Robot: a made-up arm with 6 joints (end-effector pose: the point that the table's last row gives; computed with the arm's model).
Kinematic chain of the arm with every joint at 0, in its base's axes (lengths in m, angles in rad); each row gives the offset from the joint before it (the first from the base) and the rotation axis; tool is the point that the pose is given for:
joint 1: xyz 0 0 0.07 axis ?
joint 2: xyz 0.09 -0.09 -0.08 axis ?
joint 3: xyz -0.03 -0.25 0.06 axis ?
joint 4: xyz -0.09 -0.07 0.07 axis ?
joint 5: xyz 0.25 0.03 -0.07 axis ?
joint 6: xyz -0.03 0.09 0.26 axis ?
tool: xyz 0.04 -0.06 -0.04
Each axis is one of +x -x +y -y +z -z.
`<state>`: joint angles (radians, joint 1 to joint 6).
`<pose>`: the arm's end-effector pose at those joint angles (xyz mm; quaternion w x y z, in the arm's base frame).
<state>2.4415 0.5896 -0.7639 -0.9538 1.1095 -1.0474</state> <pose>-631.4 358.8 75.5 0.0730 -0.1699 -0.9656 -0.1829</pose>
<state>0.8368 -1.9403 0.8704 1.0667 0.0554 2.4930</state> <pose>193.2 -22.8 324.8 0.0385 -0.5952 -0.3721 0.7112</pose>
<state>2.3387 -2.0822 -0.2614 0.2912 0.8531 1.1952</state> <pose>14.7 -328.8 251.2 0.1758 -0.3592 -0.5950 0.6972</pose>
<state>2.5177 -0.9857 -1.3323 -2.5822 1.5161 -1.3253</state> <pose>-359.1 -24.4 671.5 0.2083 0.2097 -0.9526 0.0715</pose>
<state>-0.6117 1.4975 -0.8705 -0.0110 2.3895 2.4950</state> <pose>244.4 168.2 -366.5 0.5385 0.0124 0.2753 -0.7963</pose>
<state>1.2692 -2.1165 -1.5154 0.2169 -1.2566 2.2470</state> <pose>17.5 159.1 98.7 0.5414 0.6667 -0.5061 0.0789</pose>
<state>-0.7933 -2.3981 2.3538 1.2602 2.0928 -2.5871</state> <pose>184.5 -207.7 -7.4 0.3922 -0.6018 0.3686 0.5900</pose>
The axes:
joint 1: -z
joint 2: +x
joint 3: -z
joint 4: +y
joint 5: +x
joint 6: +y

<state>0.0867 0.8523 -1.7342 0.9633 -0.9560 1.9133</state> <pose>-136.1 -246.9 -179.1 0.6042 -0.7427 0.2863 0.0378</pose>
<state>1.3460 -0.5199 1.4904 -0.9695 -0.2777 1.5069</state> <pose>-21.9 -108.3 373.2 0.0086 0.0021 0.0305 -0.9995</pose>
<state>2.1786 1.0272 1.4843 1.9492 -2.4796 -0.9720</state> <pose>-35.6 -123.2 178.7 0.8002 0.1272 -0.4290 -0.3994</pose>
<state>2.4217 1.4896 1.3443 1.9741 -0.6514 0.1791</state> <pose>-86.2 -121.3 -134.0 0.4797 0.8031 -0.3506 0.0450</pose>
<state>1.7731 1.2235 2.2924 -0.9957 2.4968 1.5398</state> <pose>-280.6 280.3 -210.1 0.3824 0.2620 -0.6960 -0.5484</pose>
